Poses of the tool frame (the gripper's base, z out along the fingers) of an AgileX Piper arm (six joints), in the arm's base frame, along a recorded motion.
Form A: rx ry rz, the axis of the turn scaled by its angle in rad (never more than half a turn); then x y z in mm.
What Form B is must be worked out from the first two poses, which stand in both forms.
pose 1, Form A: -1.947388 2.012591 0.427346 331.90 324.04 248.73
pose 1, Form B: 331.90 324.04 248.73 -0.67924 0.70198 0.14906 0.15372
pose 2, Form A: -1.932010 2.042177 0.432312 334.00 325.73 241.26
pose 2, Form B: 334.00 325.73 241.26 -0.67177 0.71007 0.15032 0.14810
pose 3, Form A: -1.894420 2.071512 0.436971 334.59 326.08 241.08
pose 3, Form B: 334.59 326.08 241.08 -0.65931 0.72094 0.15208 0.14976
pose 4, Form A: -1.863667 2.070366 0.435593 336.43 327.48 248.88
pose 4, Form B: 336.43 327.48 248.88 -0.65244 0.72481 0.15250 0.16037
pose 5, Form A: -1.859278 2.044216 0.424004 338.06 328.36 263.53
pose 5, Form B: 338.06 328.36 263.53 -0.65514 0.72031 0.14940 0.17212
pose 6, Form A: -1.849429 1.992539 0.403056 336.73 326.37 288.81
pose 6, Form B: 336.73 326.37 288.81 -0.65997 0.71104 0.14383 0.19539
